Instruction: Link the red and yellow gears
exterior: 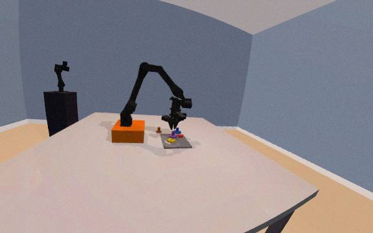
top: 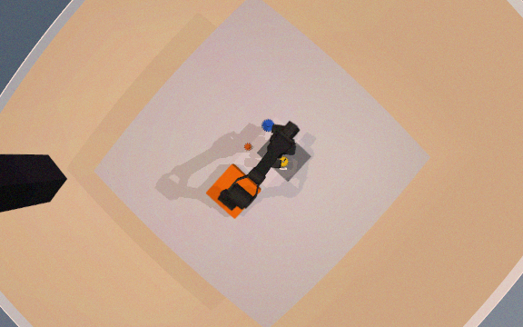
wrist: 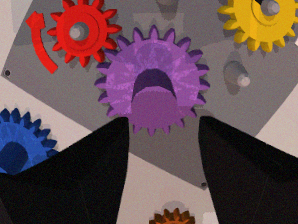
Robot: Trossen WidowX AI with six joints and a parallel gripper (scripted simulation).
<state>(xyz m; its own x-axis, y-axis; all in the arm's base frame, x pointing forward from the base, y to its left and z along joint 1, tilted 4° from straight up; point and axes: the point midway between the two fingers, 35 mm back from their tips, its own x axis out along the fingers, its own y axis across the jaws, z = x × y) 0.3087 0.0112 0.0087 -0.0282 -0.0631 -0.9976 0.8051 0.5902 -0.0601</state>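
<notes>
Right now the purple gear is 4 cm below my gripper tip. From my gripper tip the other things lie so: yellow gear 8 cm to the right, 4 cm below, 2 cm behind; blue gear 10 cm to the left, 6 cm ahead, 4 cm below; red gear 5 cm below, 5 cm ahead.
</notes>
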